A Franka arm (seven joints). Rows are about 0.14 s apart.
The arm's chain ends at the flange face. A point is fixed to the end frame.
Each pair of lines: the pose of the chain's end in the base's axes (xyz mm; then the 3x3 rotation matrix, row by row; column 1 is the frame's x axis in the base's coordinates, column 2 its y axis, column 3 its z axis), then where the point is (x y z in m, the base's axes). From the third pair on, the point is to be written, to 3 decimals.
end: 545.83, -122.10, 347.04; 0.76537, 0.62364, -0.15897; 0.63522, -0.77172, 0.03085; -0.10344, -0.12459, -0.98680
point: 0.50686 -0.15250 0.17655
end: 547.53, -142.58, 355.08; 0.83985, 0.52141, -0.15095; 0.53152, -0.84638, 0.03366; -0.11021, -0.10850, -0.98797
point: 0.50552 -0.17075 0.18493
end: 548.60, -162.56, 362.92; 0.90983, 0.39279, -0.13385; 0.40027, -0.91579, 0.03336; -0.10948, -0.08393, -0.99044
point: 0.505 -0.188 0.193
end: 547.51, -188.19, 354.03; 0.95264, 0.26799, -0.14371; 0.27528, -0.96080, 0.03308; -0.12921, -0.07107, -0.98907
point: 0.498 -0.211 0.185
